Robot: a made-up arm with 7 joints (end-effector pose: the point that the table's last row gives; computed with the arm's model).
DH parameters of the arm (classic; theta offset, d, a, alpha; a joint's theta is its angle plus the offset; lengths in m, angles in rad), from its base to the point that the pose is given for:
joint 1: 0 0.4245 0 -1.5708
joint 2: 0 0 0 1.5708
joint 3: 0 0.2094 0.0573 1.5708
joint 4: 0 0 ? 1.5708
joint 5: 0 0.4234 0 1.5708
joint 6: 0 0 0.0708 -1.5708
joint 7: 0 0.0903 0 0
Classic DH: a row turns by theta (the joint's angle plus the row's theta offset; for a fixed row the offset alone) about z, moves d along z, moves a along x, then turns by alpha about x.
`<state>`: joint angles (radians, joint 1 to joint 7).
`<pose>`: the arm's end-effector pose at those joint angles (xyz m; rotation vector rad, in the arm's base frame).
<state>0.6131 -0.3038 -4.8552 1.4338 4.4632 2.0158 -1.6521</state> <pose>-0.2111 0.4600 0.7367 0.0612 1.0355 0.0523</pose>
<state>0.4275 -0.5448 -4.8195 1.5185 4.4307 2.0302 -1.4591</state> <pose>-0.2271 0.4412 0.7760 0.3736 0.7768 0.2264</pose>
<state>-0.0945 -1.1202 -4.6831 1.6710 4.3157 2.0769 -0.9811</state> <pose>-0.2667 0.5130 0.6767 0.5240 -0.1001 0.5708</pose>
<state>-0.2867 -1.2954 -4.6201 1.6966 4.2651 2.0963 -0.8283</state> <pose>-0.2253 0.5694 0.5916 0.3647 -0.3488 0.6363</pose>
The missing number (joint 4, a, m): 0.0958
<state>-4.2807 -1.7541 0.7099 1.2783 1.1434 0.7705 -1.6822</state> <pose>-0.2695 -0.3668 0.8377 1.3248 -0.9920 -1.5774</pose>
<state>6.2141 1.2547 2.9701 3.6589 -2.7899 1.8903 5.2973</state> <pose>0.5922 -0.0629 0.2572 -2.4377 -1.0926 0.4519</pose>
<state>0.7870 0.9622 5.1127 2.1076 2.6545 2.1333 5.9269</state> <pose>0.6209 0.2210 0.6220 -1.2369 -0.6319 -0.0359</pose>
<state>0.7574 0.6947 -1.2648 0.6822 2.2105 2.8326 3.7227</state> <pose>0.3682 -0.1477 0.3212 -0.6941 -0.8524 -1.8492</pose>
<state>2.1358 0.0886 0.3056 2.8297 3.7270 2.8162 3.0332</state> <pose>0.0050 0.0862 1.0271 -0.0490 2.5025 -0.4039</pose>
